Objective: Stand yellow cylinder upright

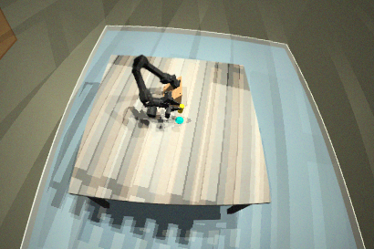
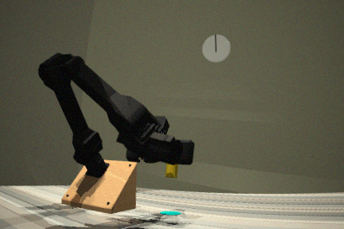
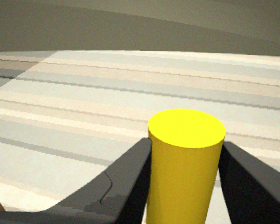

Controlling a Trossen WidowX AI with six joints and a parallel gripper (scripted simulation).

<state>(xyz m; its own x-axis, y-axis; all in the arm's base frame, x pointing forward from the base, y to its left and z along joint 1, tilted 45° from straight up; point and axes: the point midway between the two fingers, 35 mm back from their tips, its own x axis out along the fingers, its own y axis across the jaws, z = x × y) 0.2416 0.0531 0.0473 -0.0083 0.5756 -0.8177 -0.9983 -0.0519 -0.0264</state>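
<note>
My gripper tip is 160 mm above the cyan circle. Also, from my gripper tip: yellow cylinder (20 mm below).
</note>
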